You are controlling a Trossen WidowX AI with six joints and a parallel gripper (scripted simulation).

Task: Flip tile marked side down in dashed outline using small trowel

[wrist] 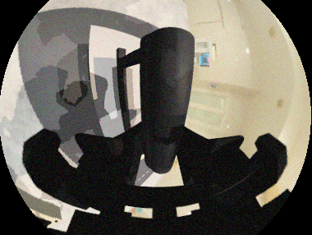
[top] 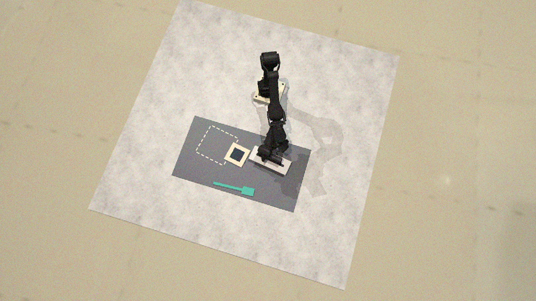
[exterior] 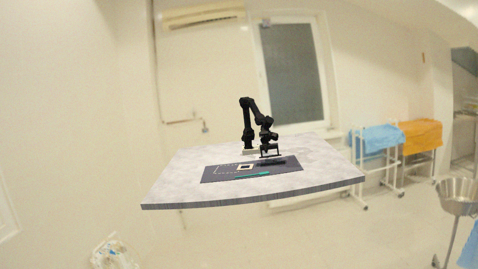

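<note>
Now: gripper tip 120 mm above the dark grey mat, 110 mm to the left of it and 10 mm short of it. Also, from my gripper tip: trowel: 150 mm ahead, 90 mm to the right, 90 mm below; cream tile: 150 mm to the right, 90 mm below, 20 mm behind.
</note>
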